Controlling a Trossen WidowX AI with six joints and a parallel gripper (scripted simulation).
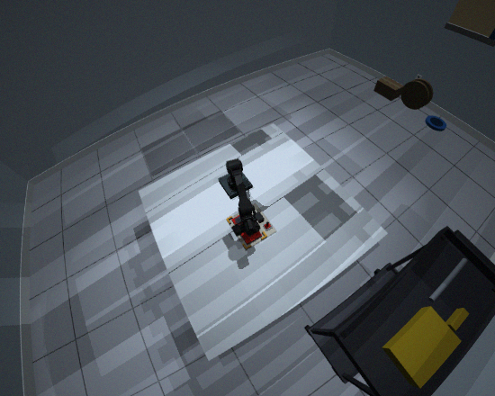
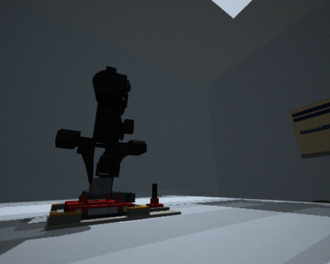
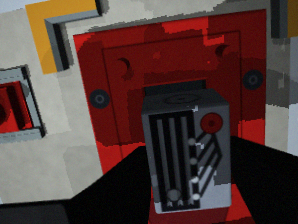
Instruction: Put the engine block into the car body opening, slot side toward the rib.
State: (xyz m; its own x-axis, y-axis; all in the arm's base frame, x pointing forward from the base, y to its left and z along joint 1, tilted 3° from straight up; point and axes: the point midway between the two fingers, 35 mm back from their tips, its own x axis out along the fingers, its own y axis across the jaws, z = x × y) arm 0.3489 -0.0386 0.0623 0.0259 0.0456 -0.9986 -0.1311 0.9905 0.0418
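My gripper tip is now 12 cm to the right of the black upright post, 3 cm above it and 1 cm short of it. Round my gripper tip: engine block (1 cm below).
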